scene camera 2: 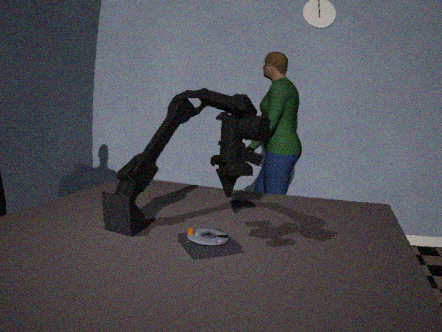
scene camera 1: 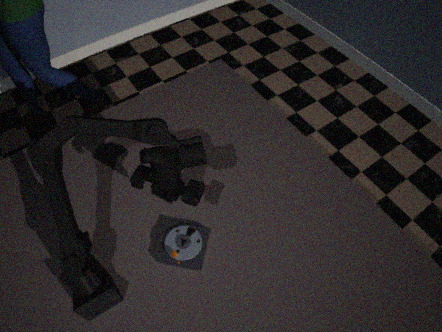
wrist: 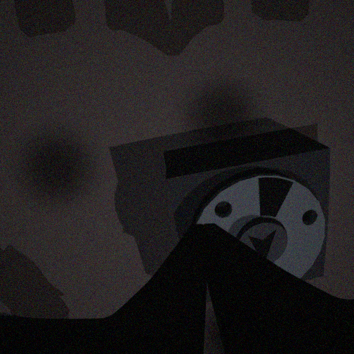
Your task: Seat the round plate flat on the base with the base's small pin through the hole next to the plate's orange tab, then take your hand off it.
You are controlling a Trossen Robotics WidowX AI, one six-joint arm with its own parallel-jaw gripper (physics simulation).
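Places are measured from the arm's base along level axes (x back, y right, z up), in centimetres.
Where they show: gripper, fingertip midpoint: (scene camera 2: 227, 196) (scene camera 1: 171, 201); arm's base at its link origin: (scene camera 2: 122, 202) (scene camera 1: 90, 291).
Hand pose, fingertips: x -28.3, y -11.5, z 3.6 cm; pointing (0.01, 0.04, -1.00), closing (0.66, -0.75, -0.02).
Things, the pixels of their top centre, and the offset from my fingertips. "pt": a spot on its surface instead.
- round pale plate at its top centre: (scene camera 2: 208, 228) (scene camera 1: 182, 239) dx +1.3, dy +8.6, dz -6.7 cm
- dark square base at its top centre: (scene camera 2: 208, 234) (scene camera 1: 183, 241) dx +1.3, dy +8.7, dz -8.4 cm
- small orange mark at a spot on its surface: (scene camera 1: 178, 262) pt dx +5.1, dy +13.0, dz -9.6 cm
The round pale plate (scene camera 1: 187, 255) (scene camera 2: 202, 241) (wrist: 305, 245) lies on the dark square base (scene camera 1: 200, 261) (scene camera 2: 200, 254) (wrist: 315, 165) and looks about level. Its orange tab (scene camera 1: 174, 254) (scene camera 2: 190, 231) stands at the rim on the side toward the arm's mount. A small orange mark (scene camera 1: 178, 262) shows on the base just outside the tab. The pin and its fit in the hole are too small to tell; the tab side is hidden in the wrist view. My gripper (scene camera 2: 229, 195) (wrist: 202, 234) is shut and empty, above the table, behind the plate in scene camera 2 and apart from it.
The arm's mount (scene camera 1: 98, 295) (scene camera 2: 117, 214) stands on the table beside the base. The arm arches high over the table and casts shadows on it. A person in a green top (scene camera 2: 282, 115) stands beyond the table's back edge. A round clock (scene camera 2: 319, 12) hangs on the wall.
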